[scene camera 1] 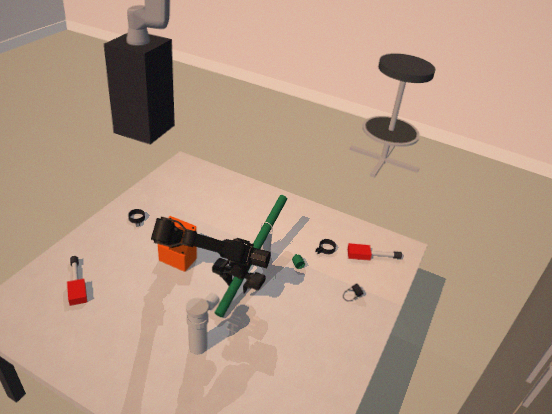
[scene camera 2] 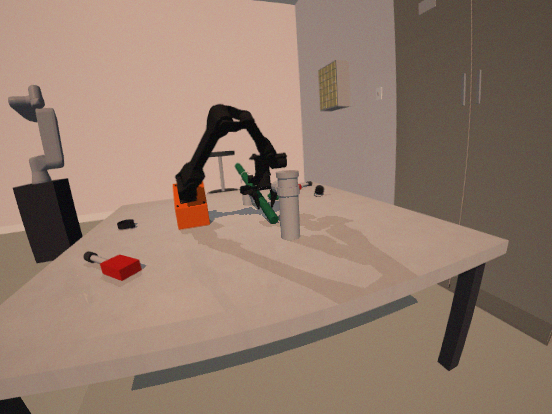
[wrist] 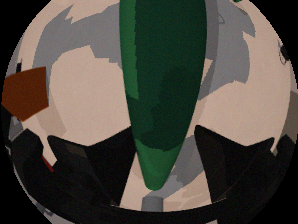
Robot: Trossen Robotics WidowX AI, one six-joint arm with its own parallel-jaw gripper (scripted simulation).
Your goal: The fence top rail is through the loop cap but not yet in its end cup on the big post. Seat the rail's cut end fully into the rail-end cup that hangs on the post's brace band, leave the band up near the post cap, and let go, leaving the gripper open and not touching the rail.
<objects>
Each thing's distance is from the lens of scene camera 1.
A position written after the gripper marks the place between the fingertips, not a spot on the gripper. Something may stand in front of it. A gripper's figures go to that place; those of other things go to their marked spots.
gripper point(scene camera 1: 237, 289): 183 cm
top rail point(scene camera 1: 223, 305): 177 cm
post point(scene camera 1: 198, 338): 162 cm
</objects>
